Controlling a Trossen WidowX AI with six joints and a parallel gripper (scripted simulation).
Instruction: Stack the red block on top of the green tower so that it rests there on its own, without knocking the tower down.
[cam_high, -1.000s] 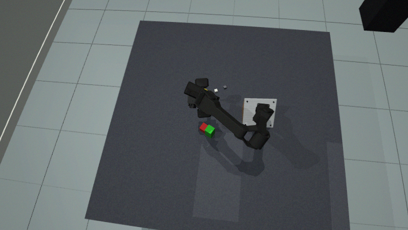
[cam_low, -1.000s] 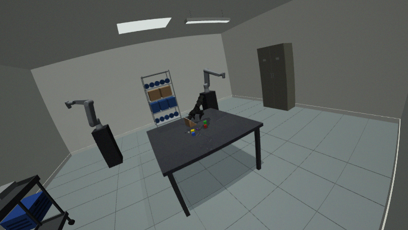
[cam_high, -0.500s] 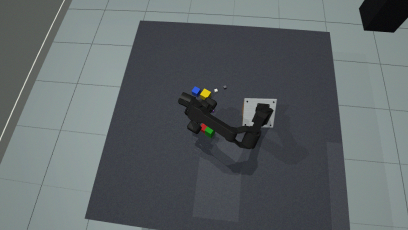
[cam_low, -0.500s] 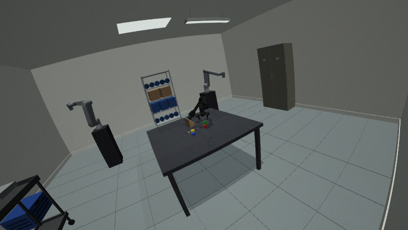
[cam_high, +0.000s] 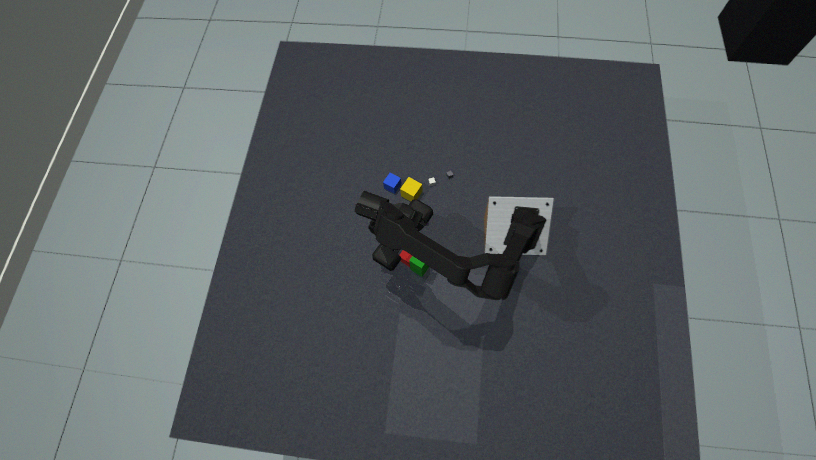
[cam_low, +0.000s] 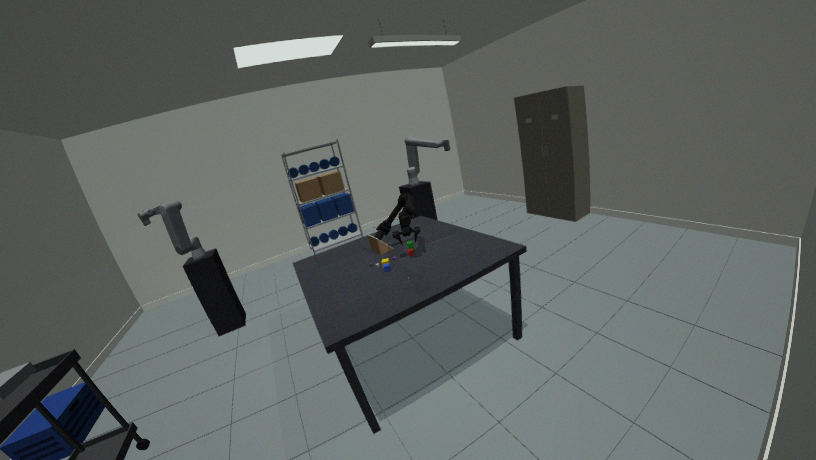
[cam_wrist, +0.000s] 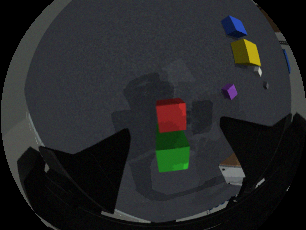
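Now: gripper tip 7 cm above the red block and 1 cm past it. From my gripper tip the other things lie so: blue block: 22 cm to the right, 7 cm below, 6 cm ahead; then yellow block: 20 cm to the right, 6 cm below; then purple block: 11 cm to the right, 8 cm below, 4 cm behind.
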